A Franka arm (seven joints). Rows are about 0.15 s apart.
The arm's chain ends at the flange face. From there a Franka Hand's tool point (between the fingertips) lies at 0.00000 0.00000 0.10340 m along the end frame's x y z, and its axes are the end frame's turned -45 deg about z.
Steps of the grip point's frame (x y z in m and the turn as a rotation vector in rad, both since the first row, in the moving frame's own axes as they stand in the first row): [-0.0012 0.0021 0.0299 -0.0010 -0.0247 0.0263]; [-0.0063 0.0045 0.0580 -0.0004 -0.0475 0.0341]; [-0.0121 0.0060 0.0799 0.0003 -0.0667 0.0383]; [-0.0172 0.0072 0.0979 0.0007 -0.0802 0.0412]
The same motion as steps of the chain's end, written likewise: [0.0024 0.0005 0.0299 -0.0182 -0.0168 0.0263]; [0.0022 0.0042 0.0581 -0.0339 -0.0333 0.0341]; [0.0007 0.0080 0.0801 -0.0470 -0.0474 0.0383]; [-0.0010 0.0116 0.0982 -0.0562 -0.0572 0.0412]
